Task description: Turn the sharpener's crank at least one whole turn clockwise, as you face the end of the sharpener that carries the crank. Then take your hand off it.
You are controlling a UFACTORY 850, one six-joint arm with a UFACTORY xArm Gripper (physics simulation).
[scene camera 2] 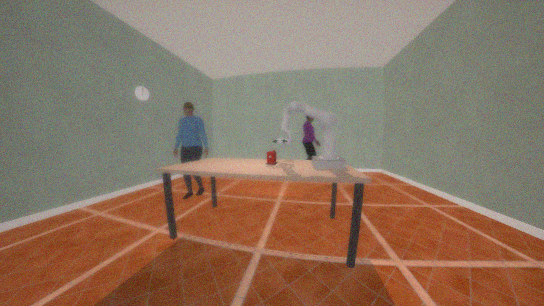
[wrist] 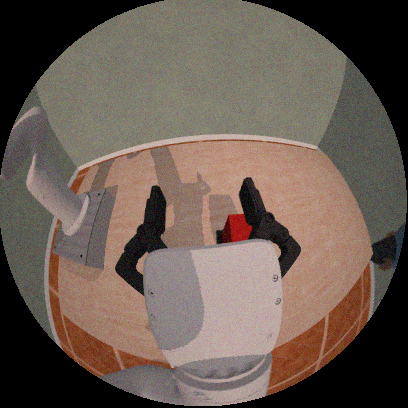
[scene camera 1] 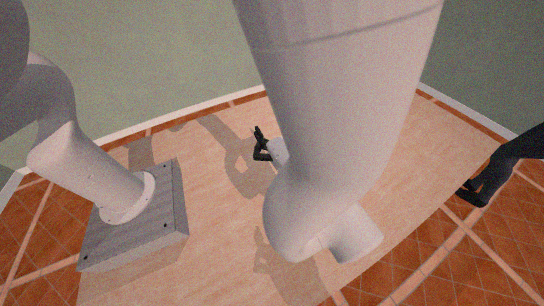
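The red sharpener point(scene camera 2: 271, 157) point(wrist: 238, 227) stands upright on the table point(scene camera 2: 215, 167) point(wrist: 320, 200). In the wrist view a bit of its dark base shows at its left, and my gripper's housing and right finger cover part of it. Its crank does not show clearly in any view. In scene camera 1 the arm hides the sharpener. My gripper point(scene camera 2: 280, 141) point(wrist: 201, 188) is open and empty, with its fingers wide apart. In scene camera 2 it is above the sharpener and a little to the right, towards the arm's base. In scene camera 1 one black finger shows beside the arm.
The arm's grey base plate point(scene camera 1: 150, 220) point(scene camera 2: 329, 163) point(wrist: 95, 225) is at one end of the table. A person in blue point(scene camera 2: 191, 132) stands beyond the table's left part. A person in purple point(scene camera 2: 309, 131) stands behind the arm. Dark legs point(scene camera 1: 505, 162) show near the table's right edge.
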